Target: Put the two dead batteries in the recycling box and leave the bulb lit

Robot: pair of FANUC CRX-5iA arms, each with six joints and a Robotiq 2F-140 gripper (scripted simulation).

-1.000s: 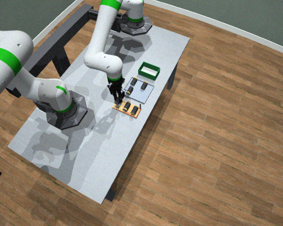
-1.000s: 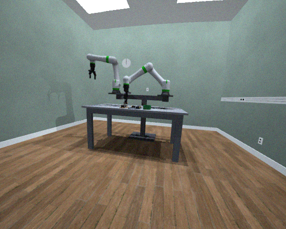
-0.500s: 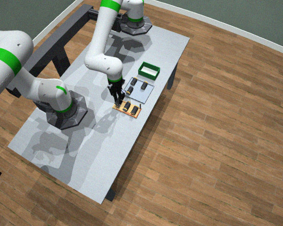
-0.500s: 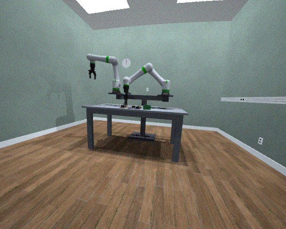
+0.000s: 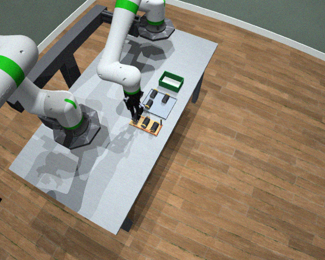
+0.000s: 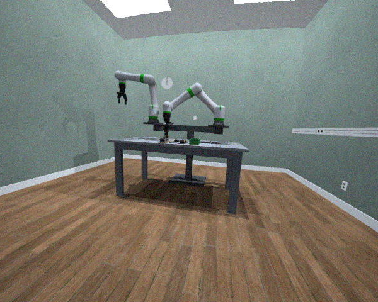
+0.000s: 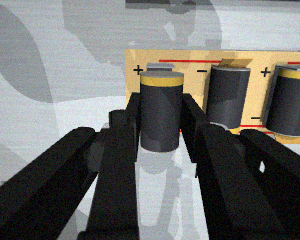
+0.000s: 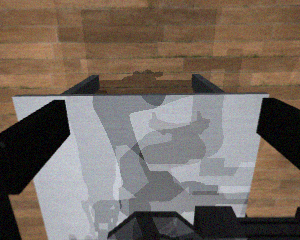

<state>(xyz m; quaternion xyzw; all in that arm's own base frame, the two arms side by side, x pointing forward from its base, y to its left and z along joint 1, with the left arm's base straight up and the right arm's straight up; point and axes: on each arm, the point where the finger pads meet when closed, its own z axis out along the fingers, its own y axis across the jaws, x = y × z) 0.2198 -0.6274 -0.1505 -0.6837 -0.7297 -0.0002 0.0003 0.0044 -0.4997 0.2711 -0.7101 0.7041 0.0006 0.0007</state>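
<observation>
Now: the tray 190 mm to the left of my left hand, 80 mm below it and 60 mm ahead of it. The rest, counted from my left hand: green recycling box 380 mm to the left, 70 mm below, 60 mm ahead.
</observation>
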